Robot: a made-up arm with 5 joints.
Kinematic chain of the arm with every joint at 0, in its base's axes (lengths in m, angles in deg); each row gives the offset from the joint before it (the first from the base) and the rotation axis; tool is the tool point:
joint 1: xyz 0 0 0.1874 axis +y
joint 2: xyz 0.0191 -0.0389 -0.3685 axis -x
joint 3: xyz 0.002 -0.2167 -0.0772 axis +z
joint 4: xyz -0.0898 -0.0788 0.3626 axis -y
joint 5: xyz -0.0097 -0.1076 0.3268 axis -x
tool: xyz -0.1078 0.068 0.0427
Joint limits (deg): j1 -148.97..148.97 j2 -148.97..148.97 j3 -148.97..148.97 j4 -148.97..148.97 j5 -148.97..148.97
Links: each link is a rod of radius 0.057 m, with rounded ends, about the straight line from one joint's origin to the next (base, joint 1, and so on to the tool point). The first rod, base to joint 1, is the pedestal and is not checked.
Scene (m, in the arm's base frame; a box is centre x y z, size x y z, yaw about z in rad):
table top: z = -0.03
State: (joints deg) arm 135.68 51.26 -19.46 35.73 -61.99
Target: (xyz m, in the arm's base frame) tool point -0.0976 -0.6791 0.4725
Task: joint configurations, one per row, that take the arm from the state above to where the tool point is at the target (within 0.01 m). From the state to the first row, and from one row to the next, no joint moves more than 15 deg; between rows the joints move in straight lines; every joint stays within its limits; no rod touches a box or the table.
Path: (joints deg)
1: 124.85 39.97 -6.03 48.54 -63.36
2: 114.03 28.68 7.40 61.34 -64.74
3: 103.20 17.40 20.83 74.15 -66.11
4: 92.37 6.11 34.26 86.96 -67.49

